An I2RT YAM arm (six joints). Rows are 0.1 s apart.
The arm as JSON. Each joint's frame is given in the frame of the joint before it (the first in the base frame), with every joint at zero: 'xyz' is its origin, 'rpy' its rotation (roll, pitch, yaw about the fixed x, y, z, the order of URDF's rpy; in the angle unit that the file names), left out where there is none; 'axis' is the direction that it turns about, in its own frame. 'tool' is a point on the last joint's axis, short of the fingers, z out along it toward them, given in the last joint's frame.
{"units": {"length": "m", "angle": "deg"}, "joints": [
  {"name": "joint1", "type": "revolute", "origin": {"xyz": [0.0, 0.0, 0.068], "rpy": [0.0, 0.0, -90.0]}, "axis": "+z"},
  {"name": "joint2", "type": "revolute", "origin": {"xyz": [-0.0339, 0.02, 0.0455], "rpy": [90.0, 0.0, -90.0]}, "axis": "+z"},
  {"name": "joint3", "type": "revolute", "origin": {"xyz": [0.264, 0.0, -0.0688], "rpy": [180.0, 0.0, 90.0]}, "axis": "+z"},
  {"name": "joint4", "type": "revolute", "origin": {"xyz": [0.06, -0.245, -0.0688]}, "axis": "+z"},
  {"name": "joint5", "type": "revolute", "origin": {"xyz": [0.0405, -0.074, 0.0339], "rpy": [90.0, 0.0, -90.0]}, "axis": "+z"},
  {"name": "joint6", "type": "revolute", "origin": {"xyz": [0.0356, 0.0, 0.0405], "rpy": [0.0, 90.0, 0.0]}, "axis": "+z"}
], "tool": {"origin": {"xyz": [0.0, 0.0, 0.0], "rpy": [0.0, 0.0, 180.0]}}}
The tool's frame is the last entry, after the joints.
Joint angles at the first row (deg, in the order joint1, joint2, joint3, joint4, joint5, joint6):
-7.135 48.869 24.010 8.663 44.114 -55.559
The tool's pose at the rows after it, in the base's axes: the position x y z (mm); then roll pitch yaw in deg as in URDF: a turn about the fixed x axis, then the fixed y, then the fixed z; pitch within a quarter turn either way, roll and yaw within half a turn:
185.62 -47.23 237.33 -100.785 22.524 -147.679
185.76 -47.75 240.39 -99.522 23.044 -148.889
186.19 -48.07 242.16 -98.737 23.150 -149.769
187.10 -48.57 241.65 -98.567 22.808 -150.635
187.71 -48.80 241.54 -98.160 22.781 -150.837
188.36 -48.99 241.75 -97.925 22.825 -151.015
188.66 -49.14 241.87 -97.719 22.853 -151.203
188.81 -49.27 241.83 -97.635 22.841 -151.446
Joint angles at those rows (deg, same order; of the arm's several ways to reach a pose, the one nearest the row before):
-6.592 49.115 23.644 11.063 45.999 -56.642
-6.503 49.224 23.841 12.265 47.877 -56.862
-6.416 49.459 23.995 13.114 49.233 -57.191
-6.416 49.995 24.034 13.569 50.214 -57.379
-6.415 50.294 23.907 14.480 50.635 -57.751
-6.415 50.562 23.928 15.002 50.929 -57.898
-6.416 50.715 23.908 15.410 51.218 -58.029
-6.416 50.825 23.907 15.573 51.502 -58.053

